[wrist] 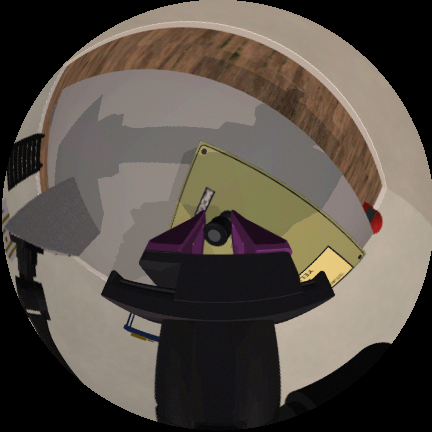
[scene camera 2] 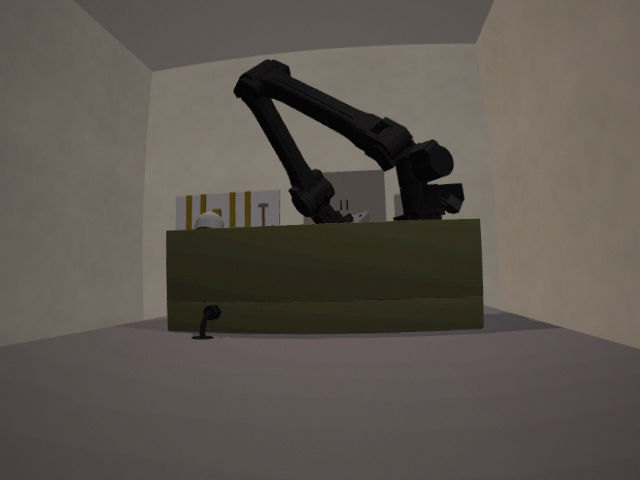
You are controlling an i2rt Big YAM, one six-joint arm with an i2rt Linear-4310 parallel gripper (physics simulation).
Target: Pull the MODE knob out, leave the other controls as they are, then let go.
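Frame: origin at the arm's base, x ahead, y left, z up, level; metres.
Where they show: gripper, fingertip midpoint: (wrist: 217,214).
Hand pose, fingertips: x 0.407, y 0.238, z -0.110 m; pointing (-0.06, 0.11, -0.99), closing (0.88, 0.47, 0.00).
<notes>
Things, the pixels of their top centre, and the offset from my fingertips. "spot": a spot on its surface instead. Level surfaces: height alone.
- black MODE knob at its top centre: (wrist: 213,236) 0.001 m ahead, 0.009 m right, 0.027 m up
- yellow-green panel at its surface level: 0.017 m down
- white MODE label at its top centre: (wrist: 203,204) 0.015 m back, 0.010 m right, 0.029 m down
- yellow label at a spot on its surface: (wrist: 326,265) spot: 0.156 m ahead, 0.020 m left, 0.040 m up
- grey surface at its surface level: 0.107 m down
- white dome at a spot on its surface: (scene camera 2: 209,220) spot: 0.206 m ahead, 0.358 m right, 0.076 m up
The black MODE knob (wrist: 215,234) stands up from a yellow-green panel (wrist: 250,185) in the wrist view, beside the white MODE label (wrist: 205,200). My gripper (wrist: 217,214) (scene camera 2: 345,219) is shut on the knob, with one purple finger on each side of it. The fingers hide part of the knob's stem and part of the panel. In the scene view the knob does not show, and the gripper's tip is low at the green bench's top edge, beside a pale wedge-shaped housing (scene camera 2: 361,216). No other control on the panel can be made out.
A yellow label (wrist: 326,265) is on the panel's lower right. The panel stands on a grey surface (wrist: 100,105) with a wooden stretch (wrist: 165,50) beyond. A red object (wrist: 375,220) is at the right. A white dome (scene camera 2: 209,220) is at the left of the green bench (scene camera 2: 320,263).
</notes>
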